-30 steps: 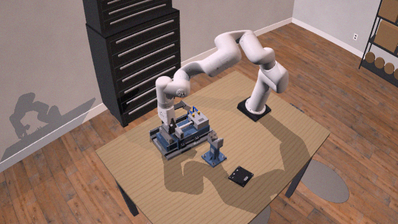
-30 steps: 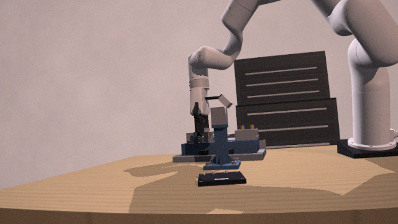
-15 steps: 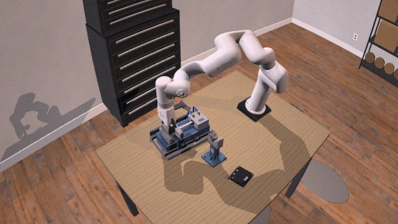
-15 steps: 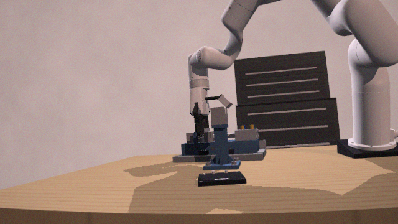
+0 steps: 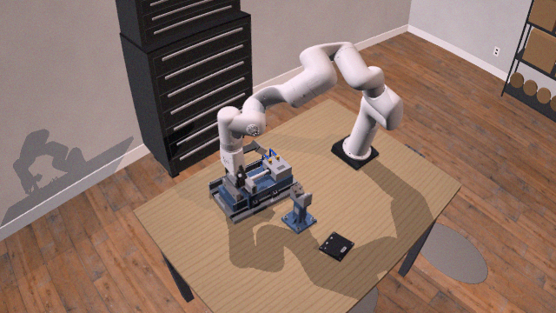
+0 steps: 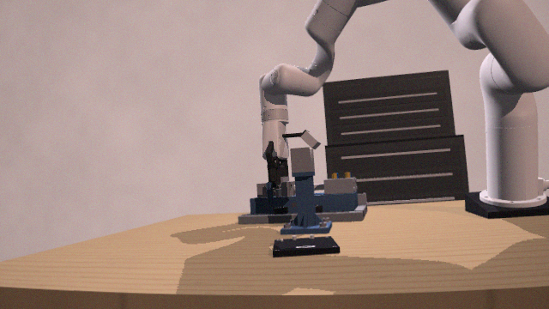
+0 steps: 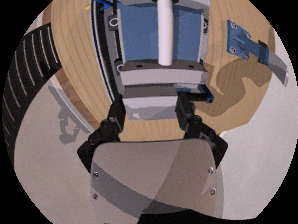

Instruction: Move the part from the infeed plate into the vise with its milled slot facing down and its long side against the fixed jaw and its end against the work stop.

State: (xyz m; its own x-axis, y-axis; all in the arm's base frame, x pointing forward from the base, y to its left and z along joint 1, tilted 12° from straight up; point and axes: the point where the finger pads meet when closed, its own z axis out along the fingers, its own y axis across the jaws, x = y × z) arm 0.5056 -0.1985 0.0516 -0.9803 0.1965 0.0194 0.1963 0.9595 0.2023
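The part is 20 mm below my hand. Round my hand: air cylinder 160 mm behind, 50 mm to the left, 30 mm below; white cylinder rod 80 mm behind, 40 mm to the left, 30 mm below.
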